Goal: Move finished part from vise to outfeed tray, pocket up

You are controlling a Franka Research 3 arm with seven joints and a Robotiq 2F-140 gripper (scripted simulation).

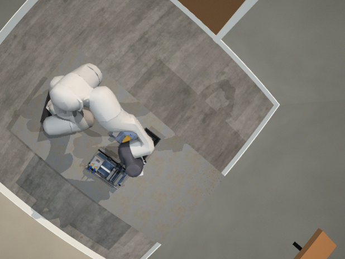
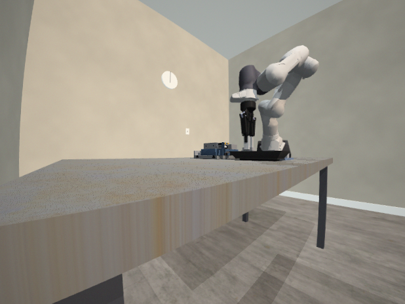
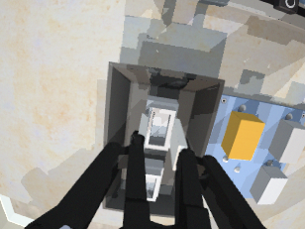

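The orange block lies 120 mm behind my hand, 10 mm to the right of it and 60 mm below it. The rest, counted from my hand: blue vise 60 mm behind, 260 mm to the right, 40 mm below; blue fixture plate 170 mm behind, 20 mm to the left, 80 mm below.
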